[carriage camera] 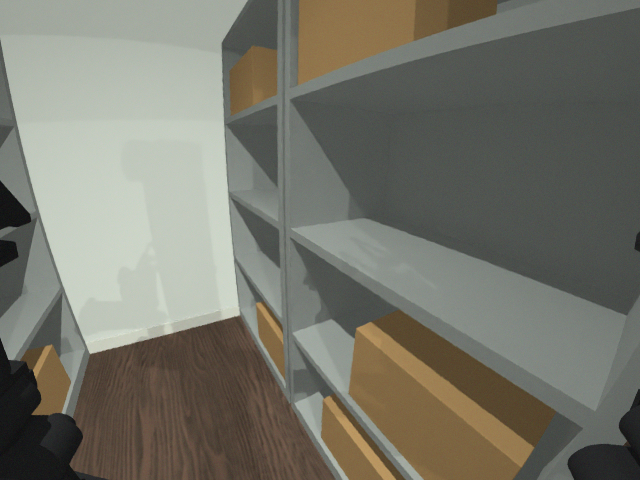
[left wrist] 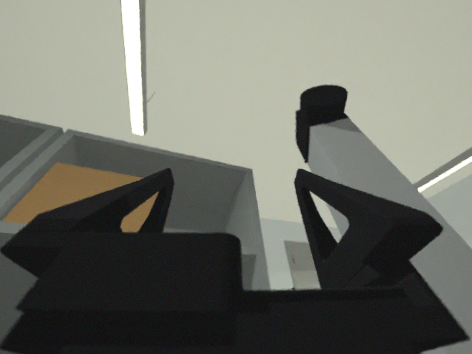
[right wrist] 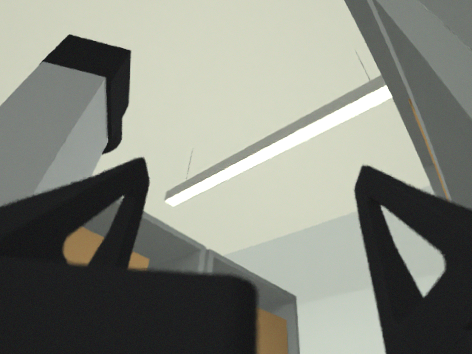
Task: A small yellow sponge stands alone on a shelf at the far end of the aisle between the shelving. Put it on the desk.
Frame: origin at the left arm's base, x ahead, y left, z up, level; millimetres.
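Seen in the pictures: left gripper, fingertip midpoint: point(left wrist: 234, 175); right gripper, fingertip midpoint: point(right wrist: 251, 173).
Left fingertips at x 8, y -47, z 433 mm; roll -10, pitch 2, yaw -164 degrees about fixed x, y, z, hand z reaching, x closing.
Offsets run from my left fingertips to a thing's middle. Level surfaces: height alone.
The yellow sponge does not show in any view, and neither does the desk. Grey shelving point(carriage camera: 285, 206) stands along the right of the carriage view, and its far unit ends near the pale end wall. My left gripper point(left wrist: 234, 175) is open and empty in the left wrist view, with its fingers tilted up toward the ceiling; dark parts of it show at the left edge of the carriage view. My right gripper point(right wrist: 251, 173) is open and empty in the right wrist view, also tilted up; little of it shows at the right edge of the carriage view.
Cardboard boxes @(369 mm ahead, 603 mm right, 611 mm down) point(carriage camera: 434, 408) @(1400 mm ahead, 89 mm left, 303 mm up) point(carriage camera: 253, 82) @(660 mm ahead, 408 mm right, 303 mm up) point(carriage camera: 356, 46) stand on the right shelving. Another box @(434 mm ahead, 1123 mm left, 1068 mm down) point(carriage camera: 51, 382) is low in the left shelving point(carriage camera: 77, 379). The brown wooden floor @(1279 mm down) point(carriage camera: 175, 413) runs between the two sides to the end wall point(carriage camera: 124, 103). The lift rail point(left wrist: 360, 160) point(right wrist: 55, 110) shows in both wrist views.
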